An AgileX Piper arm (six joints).
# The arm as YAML. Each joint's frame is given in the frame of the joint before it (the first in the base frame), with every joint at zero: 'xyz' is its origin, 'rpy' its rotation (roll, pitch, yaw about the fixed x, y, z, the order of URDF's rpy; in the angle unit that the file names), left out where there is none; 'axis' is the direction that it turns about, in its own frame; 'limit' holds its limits. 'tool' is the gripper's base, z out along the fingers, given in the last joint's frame.
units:
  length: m
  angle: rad
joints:
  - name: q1
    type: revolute
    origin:
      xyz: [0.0, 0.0, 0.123]
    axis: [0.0, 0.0, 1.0]
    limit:
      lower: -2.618
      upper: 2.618
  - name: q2
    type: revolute
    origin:
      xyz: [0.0, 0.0, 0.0]
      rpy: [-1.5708, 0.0, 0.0]
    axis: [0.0, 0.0, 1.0]
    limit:
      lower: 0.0
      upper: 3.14
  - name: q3
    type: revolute
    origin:
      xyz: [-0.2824, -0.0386, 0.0]
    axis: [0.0, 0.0, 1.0]
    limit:
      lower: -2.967
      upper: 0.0
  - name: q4
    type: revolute
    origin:
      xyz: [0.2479, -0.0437, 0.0]
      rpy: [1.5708, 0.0, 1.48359]
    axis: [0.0, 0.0, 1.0]
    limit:
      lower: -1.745
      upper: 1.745
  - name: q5
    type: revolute
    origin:
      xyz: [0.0, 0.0, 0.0]
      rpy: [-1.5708, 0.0, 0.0]
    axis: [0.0, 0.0, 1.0]
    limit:
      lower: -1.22
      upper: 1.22
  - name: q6
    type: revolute
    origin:
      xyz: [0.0, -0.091, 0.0]
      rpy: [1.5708, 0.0, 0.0]
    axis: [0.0, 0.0, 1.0]
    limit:
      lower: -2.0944
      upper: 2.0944
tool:
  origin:
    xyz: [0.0, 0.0, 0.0]
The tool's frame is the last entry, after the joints.
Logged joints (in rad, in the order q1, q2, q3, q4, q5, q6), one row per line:
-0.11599, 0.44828, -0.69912, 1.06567, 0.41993, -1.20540
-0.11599, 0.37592, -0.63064, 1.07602, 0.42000, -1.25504
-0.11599, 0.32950, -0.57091, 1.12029, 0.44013, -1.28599
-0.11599, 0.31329, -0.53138, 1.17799, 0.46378, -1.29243
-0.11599, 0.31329, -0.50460, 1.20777, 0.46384, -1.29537
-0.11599, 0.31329, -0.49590, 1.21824, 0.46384, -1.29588
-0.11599, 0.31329, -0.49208, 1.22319, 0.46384, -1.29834
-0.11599, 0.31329, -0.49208, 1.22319, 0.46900, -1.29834
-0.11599, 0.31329, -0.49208, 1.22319, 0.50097, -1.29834
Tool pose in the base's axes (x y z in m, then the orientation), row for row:
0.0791, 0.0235, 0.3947, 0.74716, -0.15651, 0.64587, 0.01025
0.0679, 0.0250, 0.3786, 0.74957, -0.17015, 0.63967, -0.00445
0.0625, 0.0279, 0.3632, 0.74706, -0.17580, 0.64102, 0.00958
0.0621, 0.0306, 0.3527, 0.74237, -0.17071, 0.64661, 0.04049
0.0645, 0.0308, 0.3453, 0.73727, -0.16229, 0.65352, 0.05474
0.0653, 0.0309, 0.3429, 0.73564, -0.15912, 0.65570, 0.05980
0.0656, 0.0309, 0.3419, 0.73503, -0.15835, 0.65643, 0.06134
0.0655, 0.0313, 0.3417, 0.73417, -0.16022, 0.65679, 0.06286
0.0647, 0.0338, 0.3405, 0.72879, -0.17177, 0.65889, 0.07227
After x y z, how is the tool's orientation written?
As a quaternion, w x y z.
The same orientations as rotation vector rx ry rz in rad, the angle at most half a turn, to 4 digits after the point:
-0.3424, 1.4130, 0.0224
-0.3719, 1.3981, -0.0097
-0.3846, 1.4024, 0.0210
-0.3741, 1.4172, 0.0887
-0.3564, 1.4351, 0.1202
-0.3496, 1.4407, 0.1314
-0.3480, 1.4427, 0.1348
-0.3522, 1.4440, 0.1382
-0.3784, 1.4515, 0.1592

